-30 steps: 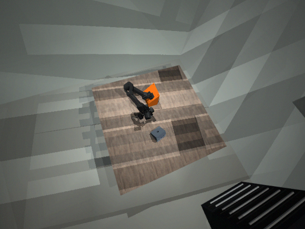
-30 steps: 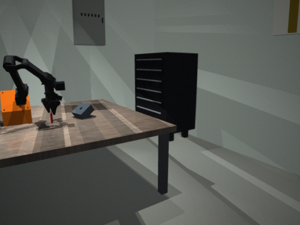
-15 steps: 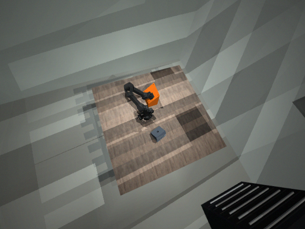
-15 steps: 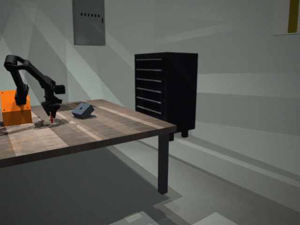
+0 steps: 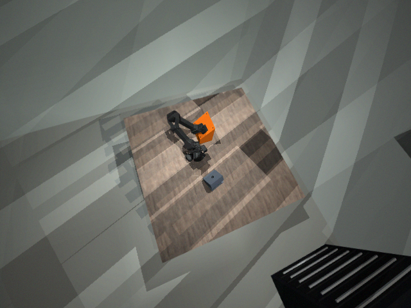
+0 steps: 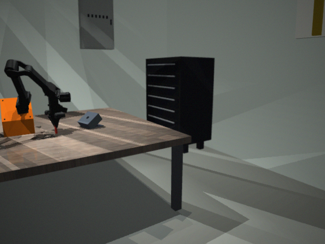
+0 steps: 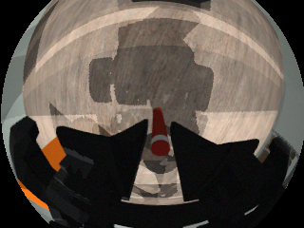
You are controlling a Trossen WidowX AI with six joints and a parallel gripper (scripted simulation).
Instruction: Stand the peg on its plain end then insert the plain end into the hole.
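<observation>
My gripper tip is 24 cm short of the blue-grey sloped panel and 5 cm to the right of it. From my gripper tip the other things lie so: red peg (2 cm above).
</observation>
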